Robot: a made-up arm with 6 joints. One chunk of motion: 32 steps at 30 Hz.
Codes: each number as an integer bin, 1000 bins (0 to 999) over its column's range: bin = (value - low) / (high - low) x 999, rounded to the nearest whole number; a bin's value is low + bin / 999 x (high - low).
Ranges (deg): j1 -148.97..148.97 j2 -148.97..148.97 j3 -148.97..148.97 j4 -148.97..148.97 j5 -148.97..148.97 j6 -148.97..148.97
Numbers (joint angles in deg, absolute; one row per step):
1: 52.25 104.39 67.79 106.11 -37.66 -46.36
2: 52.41 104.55 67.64 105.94 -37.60 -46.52
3: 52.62 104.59 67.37 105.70 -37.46 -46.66
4: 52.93 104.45 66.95 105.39 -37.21 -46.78
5: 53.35 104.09 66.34 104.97 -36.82 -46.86
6: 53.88 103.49 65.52 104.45 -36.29 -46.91
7: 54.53 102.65 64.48 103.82 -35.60 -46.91
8: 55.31 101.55 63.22 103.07 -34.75 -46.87
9: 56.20 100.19 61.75 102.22 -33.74 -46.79
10: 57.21 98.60 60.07 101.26 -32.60 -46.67
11: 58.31 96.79 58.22 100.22 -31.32 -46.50
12: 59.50 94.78 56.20 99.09 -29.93 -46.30
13: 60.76 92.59 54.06 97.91 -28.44 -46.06
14: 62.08 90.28 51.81 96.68 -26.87 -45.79
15: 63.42 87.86 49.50 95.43 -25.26 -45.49
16: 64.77 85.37 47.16 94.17 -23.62 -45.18
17: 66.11 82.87 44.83 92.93 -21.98 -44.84
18: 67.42 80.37 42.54 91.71 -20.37 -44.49
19: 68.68 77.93 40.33 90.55 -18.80 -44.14
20: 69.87 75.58 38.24 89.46 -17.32 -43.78
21: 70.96 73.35 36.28 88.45 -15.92 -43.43
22: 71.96 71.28 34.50 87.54 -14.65 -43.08
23: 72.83 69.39 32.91 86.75 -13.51 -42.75
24: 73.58 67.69 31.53 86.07 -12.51 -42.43
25: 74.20 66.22 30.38 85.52 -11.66 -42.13
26: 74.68 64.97 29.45 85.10 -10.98 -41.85
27: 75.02 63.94 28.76 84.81 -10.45 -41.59
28: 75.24 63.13 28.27 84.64 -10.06 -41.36
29: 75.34 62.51 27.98 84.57 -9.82 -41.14
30: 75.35 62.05 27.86 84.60 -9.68 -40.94
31: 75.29 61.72 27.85 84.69 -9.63 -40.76
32: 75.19 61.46 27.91 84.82 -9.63 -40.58
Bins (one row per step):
1: 675 850 727 855 373 344
2: 675 850 726 855 373 344
3: 676 850 725 854 374 343
4: 677 850 724 853 375 343
5: 678 849 722 851 376 342
6: 680 847 719 850 378 342
7: 682 844 716 848 380 342
8: 685 840 711 845 383 342
9: 688 835 707 842 386 343
10: 691 830 701 839 390 343
11: 695 824 695 836 394 344
12: 699 817 688 832 399 344
13: 703 810 681 828 404 345
14: 708 802 673 824 409 346
15: 712 794 665 819 415 347
16: 717 786 658 815 420 348
17: 721 777 650 811 426 349
18: 726 769 642 807 431 350
19: 730 761 635 803 436 351
20: 734 753 628 799 441 353
21: 737 745 621 796 446 354
22: 741 739 615 793 450 355
23: 744 732 610 790 454 356
24: 746 726 605 788 458 357
25: 748 722 601 786 460 358
26: 750 717 598 785 463 359
27: 751 714 596 784 464 360
28: 752 711 594 783 466 361
29: 752 709 593 783 467 362
30: 752 708 593 783 467 362
31: 752 706 593 783 467 363
32: 752 706 593 784 467 363

